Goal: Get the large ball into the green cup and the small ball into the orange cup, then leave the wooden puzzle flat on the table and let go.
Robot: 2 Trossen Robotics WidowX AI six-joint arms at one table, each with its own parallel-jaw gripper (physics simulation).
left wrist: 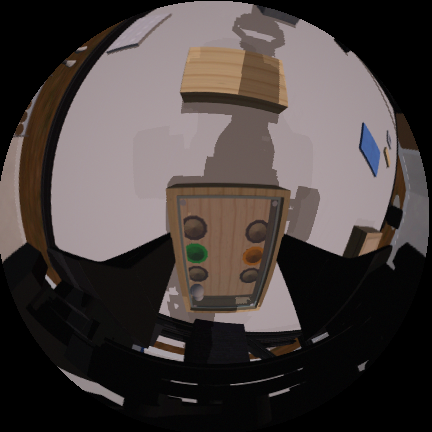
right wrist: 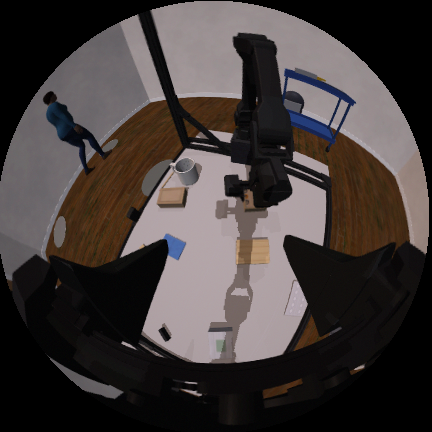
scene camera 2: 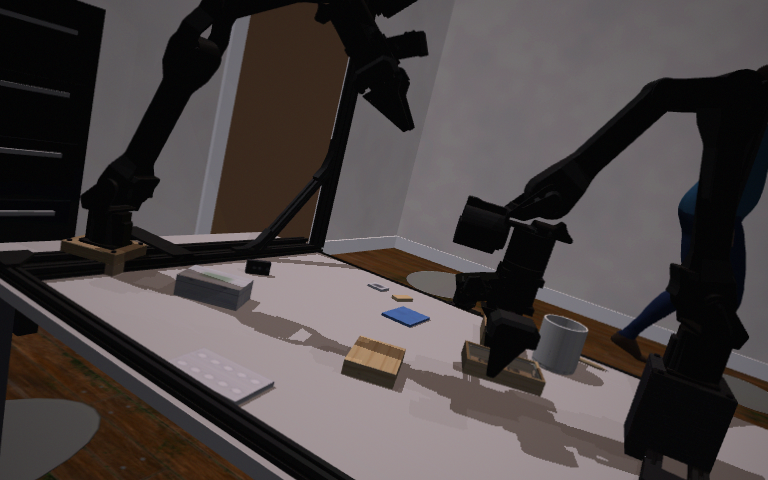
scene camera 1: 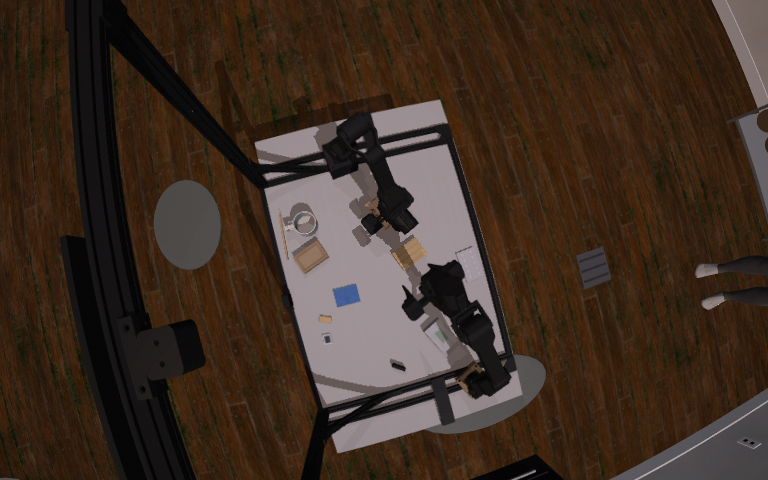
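Pixels of known places: left gripper, fingertip midpoint: [left wrist: 226,237] [right wrist: 253,199] [scene camera 2: 488,365]; right gripper, fingertip midpoint: [right wrist: 226,243] [scene camera 2: 409,130] [scene camera 1: 415,275]; left arm's base at its link origin: [right wrist: 244,135] [scene camera 2: 690,375] [scene camera 1: 340,152]; right arm's base at its link origin: [scene camera 2: 106,242] [scene camera 1: 474,381].
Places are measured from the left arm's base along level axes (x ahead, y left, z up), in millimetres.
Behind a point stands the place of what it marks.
Note:
The wooden puzzle [scene camera 1: 372,204] @(z -55, x 200, y 44 mm) [scene camera 2: 529,384] @(z -63, x 192, y 89 mm) [left wrist: 228,191] @(z -49, x 285, y 85 mm) is between the fingers of my left gripper [scene camera 1: 385,225] @(z -65, x 253, y 73 mm) [scene camera 2: 493,370] @(z -65, x 253, y 73 mm) [left wrist: 226,237] @(z -65, x 253, y 73 mm), which is shut on its sides. Its shadow looks offset, so it seems held above the table. In the left wrist view, the green cup [left wrist: 196,253] @(z -54, x 242, y 90 mm) is on the left of the puzzle and the orange cup [left wrist: 253,255] @(z -53, x 252, y 54 mm) on the right. A grey ball [left wrist: 197,291] @(z -61, x 199, y 79 mm) lies in the lower left corner, outside both cups; I cannot tell a second ball apart. My right gripper [scene camera 1: 417,277] @(z 230, x 468, y 45 mm) [scene camera 2: 410,127] @(z 230, x 468, y 45 mm) [right wrist: 226,243] @(z 230, x 468, y 45 mm) is open and empty, high above the table.
A wooden block [scene camera 1: 409,252] @(z -98, x 404, y 108 mm) [scene camera 2: 372,362] @(z -98, x 399, y 142 mm) [left wrist: 235,75] @(z -98, x 396, y 106 mm) lies between the arms. A mug [scene camera 2: 560,348] @(z -73, x 172, y -159 mm) [right wrist: 187,172] @(z -44, x 207, y -173 mm) and a brown box [scene camera 1: 310,255] @(z -85, x 284, y -224 mm) [right wrist: 172,197] @(z -86, x 298, y -210 mm) stand nearby. A blue square [scene camera 1: 346,294] @(z -115, x 459, y -158 mm) [scene camera 2: 405,316] @(z -115, x 462, y -149 mm), a grey box [scene camera 2: 212,289] @(z -95, x 706, y 132 mm) and a dotted white plate [scene camera 2: 223,376] @(z -113, x 521, y 312 mm) lie farther off.

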